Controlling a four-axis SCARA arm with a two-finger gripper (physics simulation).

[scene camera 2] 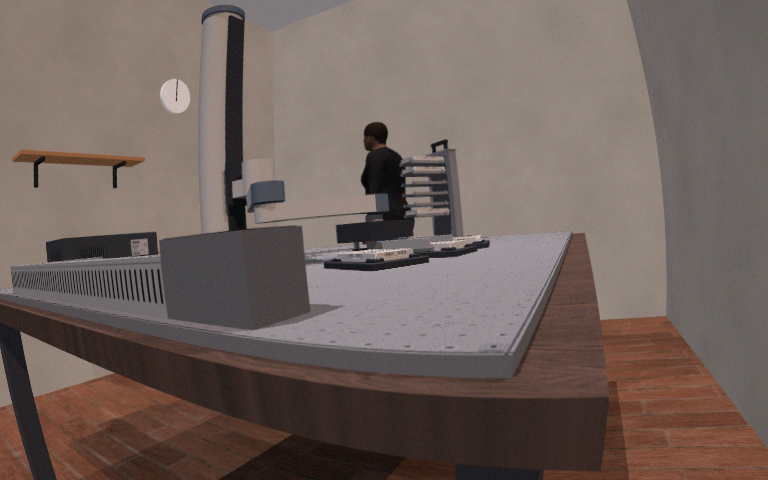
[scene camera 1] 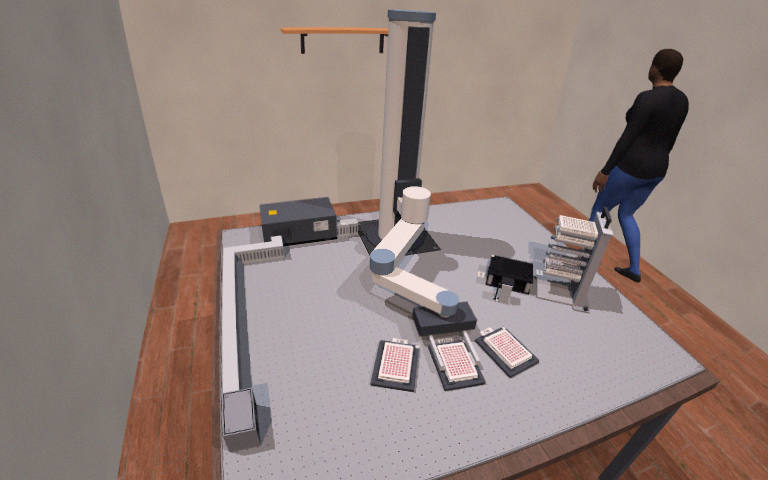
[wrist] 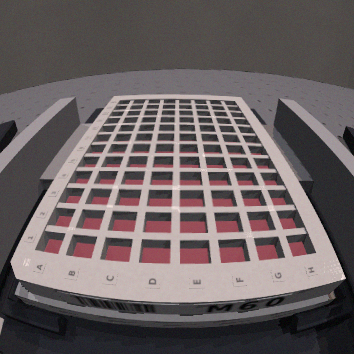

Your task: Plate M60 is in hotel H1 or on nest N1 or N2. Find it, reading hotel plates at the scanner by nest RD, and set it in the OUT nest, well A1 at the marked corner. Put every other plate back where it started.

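Places are measured from the arm's base along level axes (x left, y back, z up), in millimetres.
Pixels of known places: gripper, between the fingertips: [scene camera 2: 441, 241] [scene camera 1: 459, 365] [wrist: 176, 111].
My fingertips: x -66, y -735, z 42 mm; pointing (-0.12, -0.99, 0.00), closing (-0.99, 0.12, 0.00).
For each thing: its top centre in the pictures, then the offset to it from my fingertips. "spot": a spot on its surface instead.
- plate M60, centre of its top: [wrist: 176, 140] [scene camera 2: 431, 242] [scene camera 1: 457, 359] dx +3, dy +24, dz -3 mm
- middle black nest, a spot on its surface: [scene camera 1: 465, 385] spot: dx -7, dy -56, dz -19 mm
- white corner mark, a spot on its surface: [wrist: 1, 326] spot: dx +60, dy +92, dz -17 mm
- left nest, a spot on its surface: [scene camera 1: 375, 382] spot: dx -243, dy +26, dz -18 mm
- right nest, a spot on its surface: [scene camera 1: 514, 371] spot: dx +154, dy -58, dz -17 mm
- small scanner, centre of its top: [scene camera 1: 508, 281] dx +302, dy +243, dz +55 mm
- dark box, a spot on its surface: [scene camera 1: 300, 220] spot: dx -332, dy +770, dz +82 mm
- grey box, centre of its top: [scene camera 2: 225, 233] [scene camera 1: 238, 410] dx -602, dy -15, dz +46 mm
My gripper [scene camera 1: 459, 365] [wrist: 176, 111] is shut on plate M60 [scene camera 1: 456, 360] [wrist: 176, 186], a white plate with red wells. Its M60 label and barcode face the wrist camera, with well A1 at the near left. The plate is level, in or just over the middle black nest [scene camera 1: 465, 385]; exact contact is hard to see. That nest's tag is too small to read. Part of a white corner mark [wrist: 1, 326] shows at the lower left of the wrist view. The hotel [scene camera 1: 591, 274] [scene camera 2: 454, 192] at the right holds several white plates [scene camera 1: 577, 224].
Similar plates sit in the left nest [scene camera 1: 375, 382] and right nest [scene camera 1: 514, 371]. A black stand with a small scanner [scene camera 1: 505, 292] is between the arm and hotel. A dark box [scene camera 1: 300, 220], a cable duct [scene camera 1: 229, 322] and a grey box [scene camera 1: 240, 413] line the left. A person [scene camera 1: 651, 130] [scene camera 2: 385, 175] stands behind the hotel.
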